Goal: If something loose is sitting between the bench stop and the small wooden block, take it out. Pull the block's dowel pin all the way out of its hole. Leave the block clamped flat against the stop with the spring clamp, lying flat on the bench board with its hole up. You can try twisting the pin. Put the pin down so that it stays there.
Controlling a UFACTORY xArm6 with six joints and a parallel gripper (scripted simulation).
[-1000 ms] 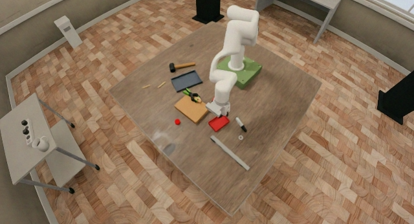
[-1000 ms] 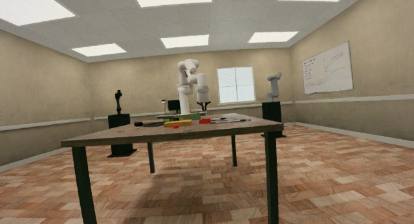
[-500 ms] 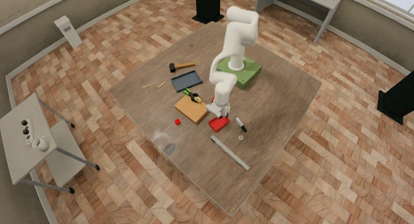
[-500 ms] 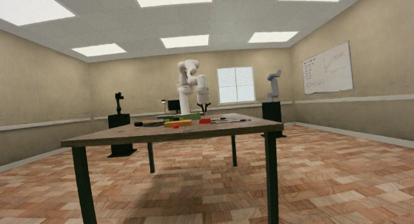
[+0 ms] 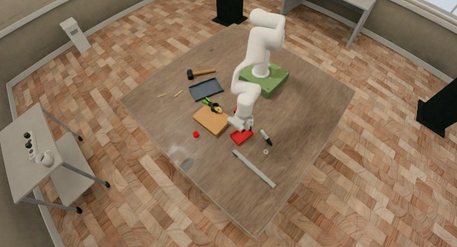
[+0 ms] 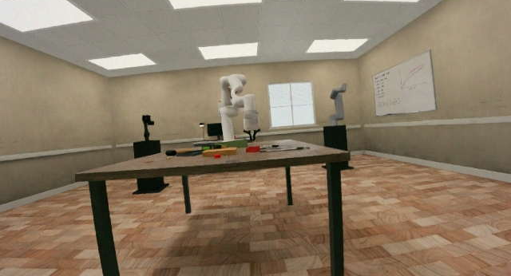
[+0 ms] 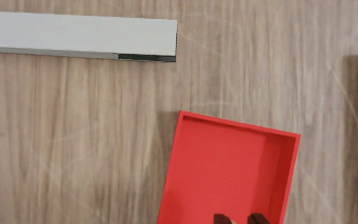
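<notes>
Right now my hand is 80 mm above the red tray. The rest, counted from my hand: tan bench board (210 mm to the right, 60 mm below, 20 mm ahead); dowel pin (20 mm below); small wooden block (200 mm to the right, 40 mm below, 30 mm behind).
</notes>
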